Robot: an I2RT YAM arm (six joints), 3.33 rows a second.
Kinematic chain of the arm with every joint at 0, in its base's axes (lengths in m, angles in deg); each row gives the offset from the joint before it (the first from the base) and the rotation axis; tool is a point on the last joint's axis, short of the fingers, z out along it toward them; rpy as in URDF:
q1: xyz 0 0 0.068 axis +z
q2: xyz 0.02 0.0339 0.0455 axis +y
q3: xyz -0.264 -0.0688 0 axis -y
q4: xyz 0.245 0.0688 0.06 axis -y
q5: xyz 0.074 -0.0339 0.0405 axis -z
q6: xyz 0.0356 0 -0.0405 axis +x
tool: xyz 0 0 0 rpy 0 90 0
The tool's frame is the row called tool.
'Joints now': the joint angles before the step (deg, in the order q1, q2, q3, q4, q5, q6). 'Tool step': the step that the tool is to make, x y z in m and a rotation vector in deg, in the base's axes. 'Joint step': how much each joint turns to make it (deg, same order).
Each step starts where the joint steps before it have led.
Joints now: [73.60 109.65 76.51 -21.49 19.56 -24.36]
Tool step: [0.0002 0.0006 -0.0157 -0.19 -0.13 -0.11]
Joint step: [0.01 1.39 -1.86 3.10 0.22 0.00]
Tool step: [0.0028 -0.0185 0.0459 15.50 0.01 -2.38]
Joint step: [-1.39 -9.55 -5.44 9.44 -2.71 3.99]
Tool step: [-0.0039 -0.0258 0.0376 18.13 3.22 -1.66]
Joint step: [-1.06 -9.73 -7.20 11.70 -4.40 7.82]
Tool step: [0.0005 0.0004 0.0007 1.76 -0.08 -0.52]
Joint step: [-0.03 -0.03 -0.49 2.00 0.22 0.67]
